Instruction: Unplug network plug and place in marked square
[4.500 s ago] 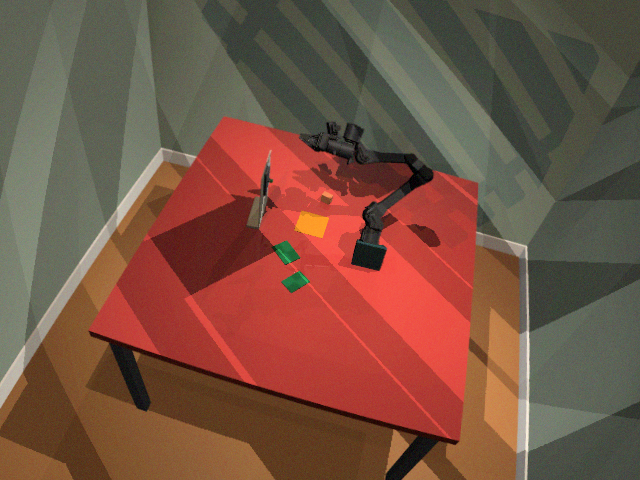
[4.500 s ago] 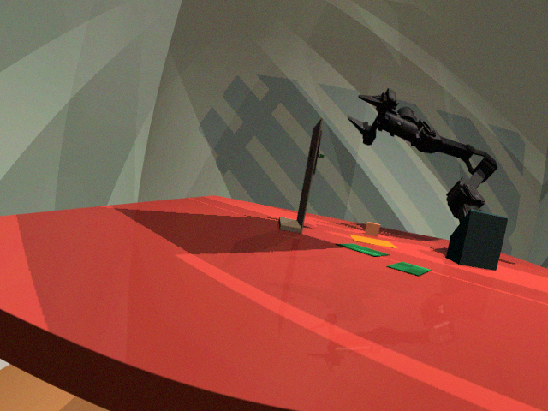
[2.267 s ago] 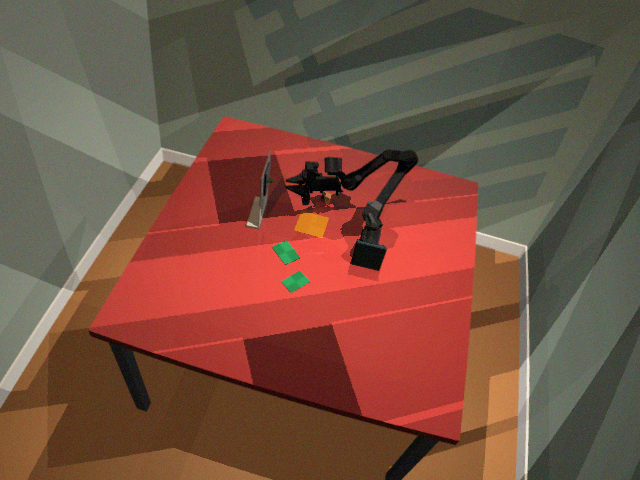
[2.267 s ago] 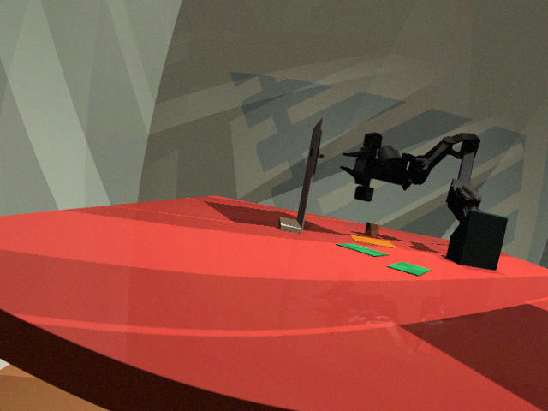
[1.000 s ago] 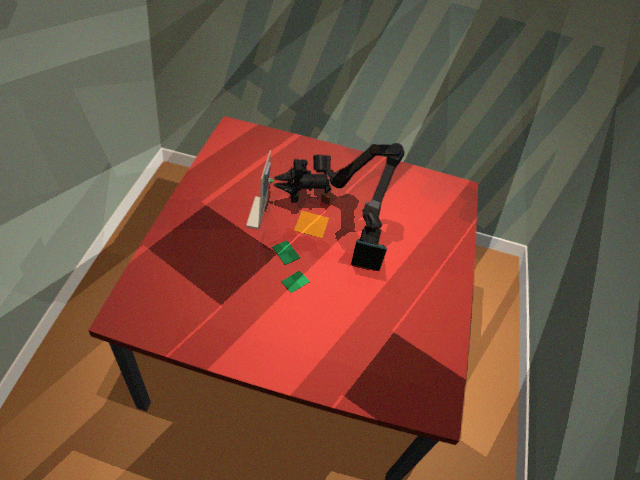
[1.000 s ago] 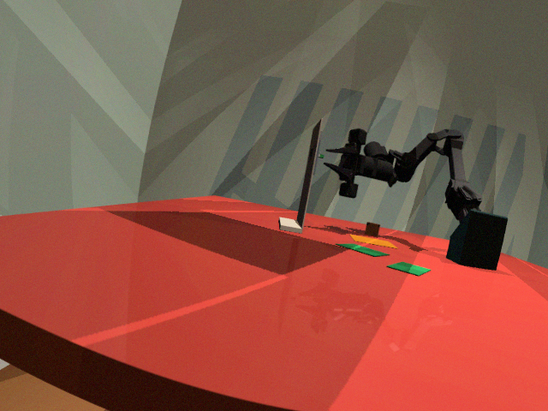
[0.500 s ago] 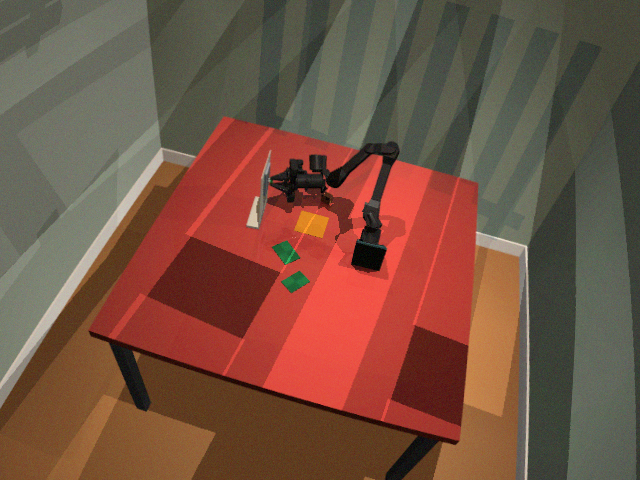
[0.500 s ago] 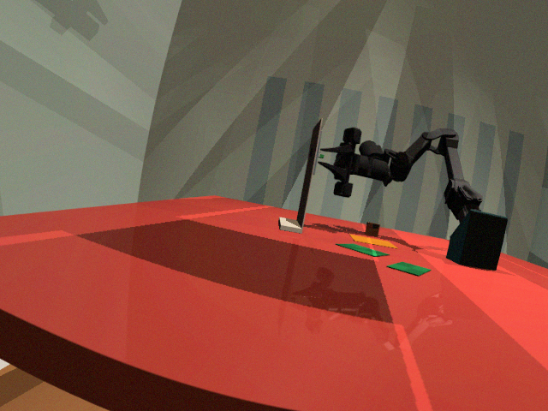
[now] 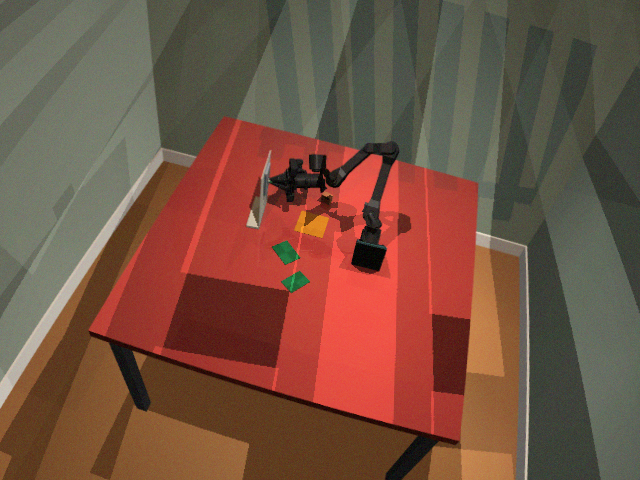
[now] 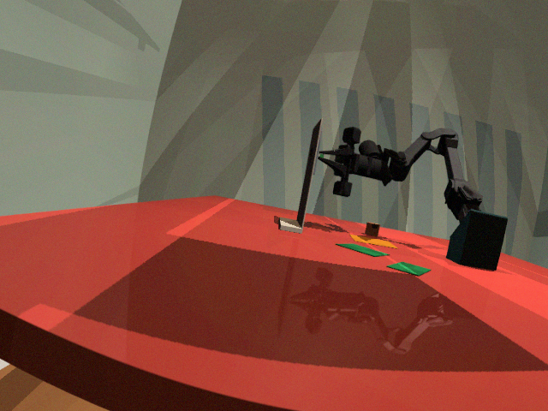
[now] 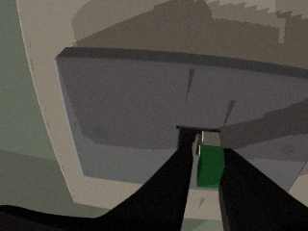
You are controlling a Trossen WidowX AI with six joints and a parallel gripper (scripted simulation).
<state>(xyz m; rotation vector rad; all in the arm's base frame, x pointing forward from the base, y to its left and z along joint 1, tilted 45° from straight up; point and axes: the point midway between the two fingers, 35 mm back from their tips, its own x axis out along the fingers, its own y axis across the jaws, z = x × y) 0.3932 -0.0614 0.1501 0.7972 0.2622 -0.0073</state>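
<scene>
My gripper tip is right at the network plug. The rest, counted from my gripper tip: marked square (20 cm below, 19 cm behind, 1 cm to the left); then upright panel (7 cm below, 2 cm ahead).
</scene>
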